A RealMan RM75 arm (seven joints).
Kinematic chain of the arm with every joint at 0, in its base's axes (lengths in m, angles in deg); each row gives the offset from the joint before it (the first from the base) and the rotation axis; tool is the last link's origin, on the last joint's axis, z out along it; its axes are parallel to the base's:
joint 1: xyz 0 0 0.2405 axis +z
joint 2: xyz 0 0 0 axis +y
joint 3: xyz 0 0 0.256 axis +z
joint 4: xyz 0 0 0 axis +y
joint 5: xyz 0 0 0.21 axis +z
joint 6: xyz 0 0 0 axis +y
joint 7: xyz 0 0 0.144 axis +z
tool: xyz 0 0 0
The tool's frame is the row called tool.
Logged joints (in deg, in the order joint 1, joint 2, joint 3, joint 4, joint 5, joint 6, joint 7), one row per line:
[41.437 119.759 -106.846 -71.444 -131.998 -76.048 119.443]
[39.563 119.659 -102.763 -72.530 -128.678 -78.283 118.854]
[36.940 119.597 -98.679 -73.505 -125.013 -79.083 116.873]
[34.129 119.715 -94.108 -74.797 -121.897 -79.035 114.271]
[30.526 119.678 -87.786 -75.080 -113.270 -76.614 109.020]
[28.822 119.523 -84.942 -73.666 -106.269 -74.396 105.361]
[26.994 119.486 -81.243 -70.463 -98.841 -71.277 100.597]
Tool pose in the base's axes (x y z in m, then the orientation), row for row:
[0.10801 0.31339 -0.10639 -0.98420 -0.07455 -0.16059 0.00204]
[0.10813 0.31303 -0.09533 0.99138 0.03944 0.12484 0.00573]
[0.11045 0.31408 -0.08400 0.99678 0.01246 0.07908 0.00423]
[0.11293 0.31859 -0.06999 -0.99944 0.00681 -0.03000 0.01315]
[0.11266 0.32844 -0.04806 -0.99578 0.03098 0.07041 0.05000]
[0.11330 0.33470 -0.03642 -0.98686 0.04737 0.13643 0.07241]
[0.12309 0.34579 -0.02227 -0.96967 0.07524 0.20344 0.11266]
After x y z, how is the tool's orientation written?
As a quaternion, x y z w.
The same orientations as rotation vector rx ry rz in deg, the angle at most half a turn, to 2 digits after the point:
[-176.93 -13.40 -28.87]
[177.80 7.07 22.39]
[178.94 2.24 14.20]
[-178.41 1.22 -5.36]
[-173.75 5.41 12.29]
[-169.89 8.15 23.49]
[-163.03 12.65 34.20]

